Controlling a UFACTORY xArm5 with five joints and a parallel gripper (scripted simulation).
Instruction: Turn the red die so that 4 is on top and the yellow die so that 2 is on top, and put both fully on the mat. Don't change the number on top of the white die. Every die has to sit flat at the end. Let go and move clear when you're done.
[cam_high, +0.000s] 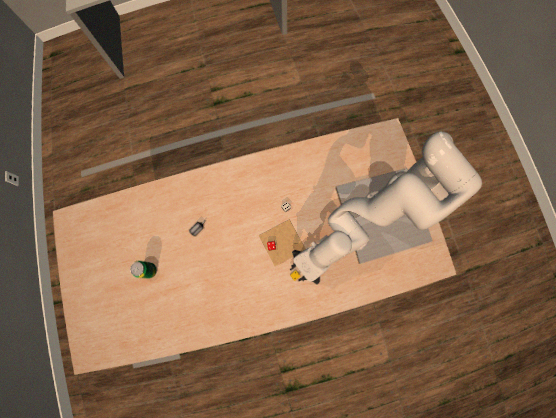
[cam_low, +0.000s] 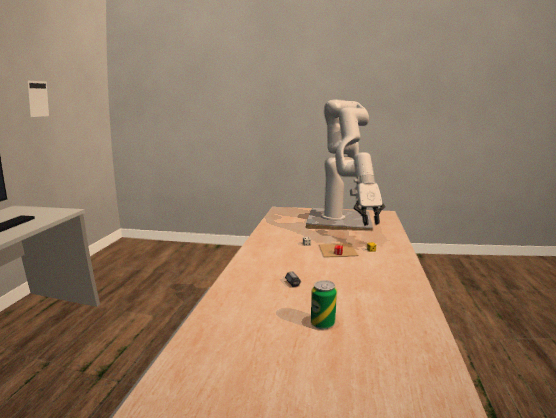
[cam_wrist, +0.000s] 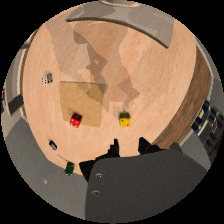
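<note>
My gripper is now 1 cm short of the yellow die, 1 cm to the right of it and 11 cm above it. Round my hand: brown mat 5 cm ahead, 13 cm to the right, 12 cm below; then white die 2 cm ahead, 27 cm to the right, 11 cm below; then red die 9 cm ahead, 11 cm to the right, 11 cm below.
</note>
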